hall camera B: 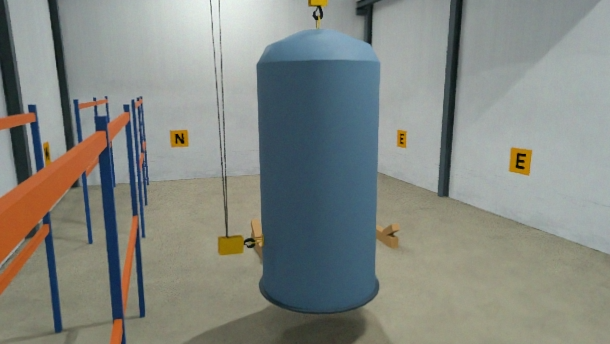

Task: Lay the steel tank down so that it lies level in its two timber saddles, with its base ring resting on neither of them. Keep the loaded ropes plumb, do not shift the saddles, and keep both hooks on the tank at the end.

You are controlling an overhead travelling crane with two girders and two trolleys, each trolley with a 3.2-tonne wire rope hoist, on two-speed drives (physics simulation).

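Observation:
The blue steel tank (319, 170) hangs upright, domed end up, its dark-edged base ring (320, 310) off the floor with a shadow below. My upper hook (318, 13), under a yellow block cut off by the top edge, holds the lug on the dome. My lower hook (249, 243) lies sideways beside its yellow block (230, 245) and is on a lug low on the tank's left side. Its two ropes (220, 110) run up out of view. Timber saddle parts show behind the tank, one at left (256, 231) and one at right (388, 236); the tank hides the rest.
Blue and orange racking (104, 200) stands along the left, its near beam (55, 175) close to the camera. The wall (300, 15) with the N sign (179, 138) is at the back. The right wall carries two E signs (520, 161) (401, 139) and a dark column (450, 100).

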